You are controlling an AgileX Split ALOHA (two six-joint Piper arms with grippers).
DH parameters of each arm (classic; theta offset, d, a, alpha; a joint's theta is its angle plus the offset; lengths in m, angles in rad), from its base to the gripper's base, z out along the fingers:
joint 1: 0 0.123 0 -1.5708
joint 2: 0.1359 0 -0.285 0
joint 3: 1.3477 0 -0.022 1.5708
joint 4: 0 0.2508 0 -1.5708
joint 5: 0 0 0.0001 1.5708
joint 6: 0 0.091 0 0
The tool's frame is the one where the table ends.
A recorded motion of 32 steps. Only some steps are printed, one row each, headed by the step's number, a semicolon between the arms.
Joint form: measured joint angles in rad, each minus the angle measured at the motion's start. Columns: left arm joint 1, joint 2, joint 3, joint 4, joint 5, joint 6; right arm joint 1, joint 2, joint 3, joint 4, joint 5, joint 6.
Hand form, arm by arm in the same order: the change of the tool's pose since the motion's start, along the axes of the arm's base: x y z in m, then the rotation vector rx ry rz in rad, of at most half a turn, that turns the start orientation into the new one. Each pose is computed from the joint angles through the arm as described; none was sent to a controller.
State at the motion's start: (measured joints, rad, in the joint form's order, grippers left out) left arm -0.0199 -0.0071 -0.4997 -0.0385 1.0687 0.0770; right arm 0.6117 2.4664 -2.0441 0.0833 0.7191 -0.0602
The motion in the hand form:
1: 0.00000 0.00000 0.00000 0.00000 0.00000 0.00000; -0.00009 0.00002 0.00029 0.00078 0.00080 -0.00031
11: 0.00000 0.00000 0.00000 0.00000 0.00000 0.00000; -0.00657 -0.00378 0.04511 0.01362 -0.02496 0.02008
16: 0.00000 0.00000 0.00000 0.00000 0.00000 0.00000; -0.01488 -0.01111 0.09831 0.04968 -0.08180 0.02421
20: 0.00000 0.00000 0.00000 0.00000 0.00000 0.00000; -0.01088 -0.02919 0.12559 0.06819 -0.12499 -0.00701
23: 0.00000 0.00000 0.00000 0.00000 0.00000 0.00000; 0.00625 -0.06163 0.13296 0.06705 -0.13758 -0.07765
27: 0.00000 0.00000 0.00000 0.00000 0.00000 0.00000; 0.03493 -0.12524 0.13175 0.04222 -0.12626 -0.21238
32: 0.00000 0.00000 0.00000 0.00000 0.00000 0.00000; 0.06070 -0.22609 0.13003 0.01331 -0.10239 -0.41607
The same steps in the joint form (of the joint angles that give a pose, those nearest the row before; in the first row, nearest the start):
1: 0.0000 0.0000 0.0000 0.0000 0.0000 0.0000; 0.0000 -0.0006 0.0000 0.0011 0.0008 0.0000
11: 0.0000 0.0000 0.0000 0.0000 0.0000 0.0000; 0.0000 -0.0905 0.0000 0.0051 0.0636 -0.0189
16: 0.0000 0.0000 0.0000 0.0000 0.0000 0.0000; -0.0027 -0.1956 -0.0013 0.0041 0.1032 -0.0229
20: 0.0000 0.0000 0.0000 0.0000 0.0000 0.0000; -0.0356 -0.2499 -0.0013 -0.0027 0.1111 -0.0229
23: 0.0000 0.0000 0.0000 0.0000 0.0000 0.0000; -0.1076 -0.2650 -0.0013 -0.0047 0.1158 -0.0237
27: 0.0000 0.0000 0.0000 0.0000 0.0000 0.0000; -0.2452 -0.2650 -0.0013 -0.0113 0.1369 -0.0238
32: 0.0000 0.0000 0.0000 0.0000 0.0000 0.0000; -0.4521 -0.2649 -0.0013 -0.0162 0.1688 -0.0238

